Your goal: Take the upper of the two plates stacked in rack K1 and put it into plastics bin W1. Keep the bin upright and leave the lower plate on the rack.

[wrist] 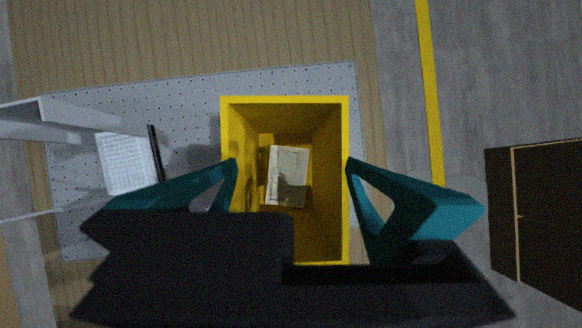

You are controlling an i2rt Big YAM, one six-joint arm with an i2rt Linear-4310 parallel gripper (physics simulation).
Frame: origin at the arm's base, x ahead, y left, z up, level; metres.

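Seen in the pictures: gripper, between the fingertips: (291,163).
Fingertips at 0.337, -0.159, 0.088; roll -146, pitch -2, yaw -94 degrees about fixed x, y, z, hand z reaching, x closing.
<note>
A point is followed by its place in that frame, as x, y, z.
My gripper (291,163) @(0.337, -0.159, 0.088) is open and empty, with its teal fingers spread above the yellow bin W1 (285,99) @(0.402, -0.158, 0.064). The bin stands upright in the middle of the wrist view. A pale plate (289,172) @(0.314, -0.160, -0.100) lies inside the bin, low down and apart from the fingers; its lower part is in shadow, and whether it lies flat is hard to tell. Another white gridded plate (125,162) @(0.357, 0.162, -0.087) is in rack K1 (56,109) @(0.422, 0.124, 0.027) at the left. The gripper body hides the bin's near left part, and the left finger is in front of the rack's near part.
A grey perforated board (190,90) @(0.504, 0.040, -0.116) lies under the bin and rack on a wooden surface (200,35) @(0.631, 0.017, -0.129). A thin black bar (155,152) @(0.375, 0.117, -0.106) stands at the rack's right side. A yellow floor stripe (430,90) and a dark cabinet (550,215) are at the right.
</note>
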